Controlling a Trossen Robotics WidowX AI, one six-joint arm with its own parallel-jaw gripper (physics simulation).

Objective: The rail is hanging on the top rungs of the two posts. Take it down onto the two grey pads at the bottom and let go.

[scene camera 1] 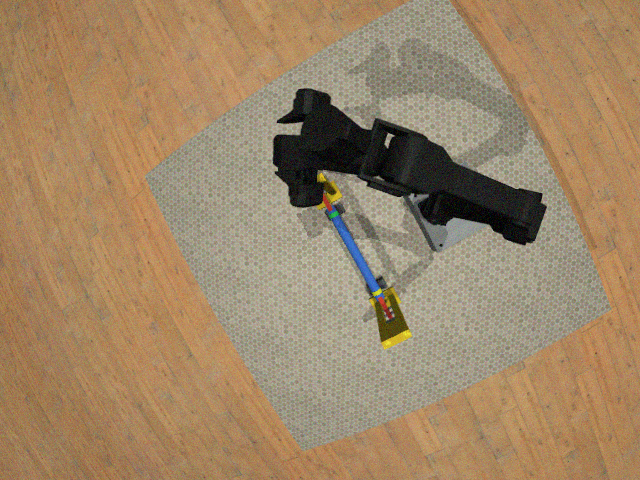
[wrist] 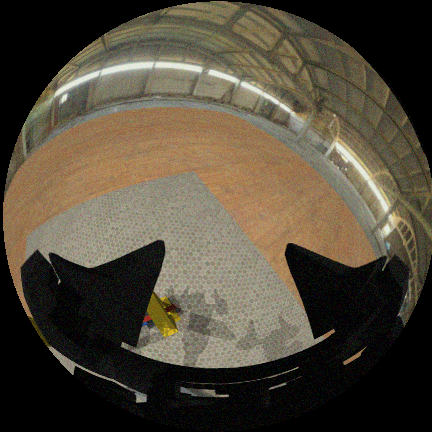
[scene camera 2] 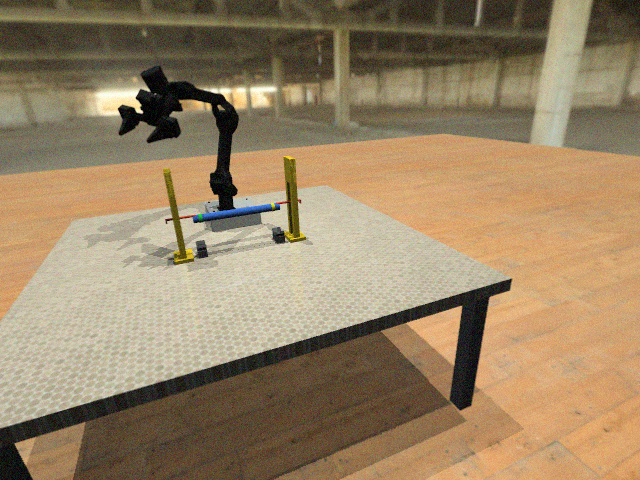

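Pixels of known places: gripper, fingertip midpoint: [wrist: 227, 249] [scene camera 2: 133, 138]; arm's base, link origin: [scene camera 1: 431, 207] [scene camera 2: 226, 208].
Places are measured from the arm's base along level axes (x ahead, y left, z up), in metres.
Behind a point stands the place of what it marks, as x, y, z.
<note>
The blue rail [scene camera 1: 356, 253] {0.257, -0.018, 0.069} [scene camera 2: 237, 212] {0.271, -0.022, 0.060} hangs level between two yellow posts, well above the table, its thin red ends passing through them. Its green-banded end is by the left post [scene camera 2: 171, 196] {0.278, -0.220, 0.150} [wrist: 162, 320] {0.229, -0.217, 0.226}, its yellow-banded end by the right post [scene camera 1: 396, 338] {0.274, 0.179, 0.225} [scene camera 2: 290, 175] {0.307, 0.169, 0.170}. One dark grey pad [scene camera 1: 338, 208] {0.233, -0.157, -0.038} [scene camera 2: 201, 249] {0.272, -0.159, -0.046} sits beside the left post's foot, the other pad [scene camera 1: 381, 282] {0.250, 0.114, -0.033} [scene camera 2: 278, 235] {0.294, 0.111, -0.046} beside the right post's foot. My gripper [scene camera 1: 278, 147] {0.246, -0.289, 0.328} [scene camera 2: 135, 137] {0.246, -0.289, 0.328} [wrist: 227, 249] {0.246, -0.289, 0.328} is open and empty, high above and beyond the green-banded end. In the wrist view my left finger hides most of the rail.
The arm's grey base plate [scene camera 1: 457, 233] {-0.026, 0.109, -0.007} [scene camera 2: 235, 222] {0.047, 0.018, -0.050} stands on the tiled table [scene camera 1: 248, 289] {0.664, -0.104, -0.075} [scene camera 2: 258, 310] {0.685, -0.099, -0.075} behind the rail. The arm arches over from it, and in the overhead view it partly covers the left post. Wooden floor surrounds the table.
</note>
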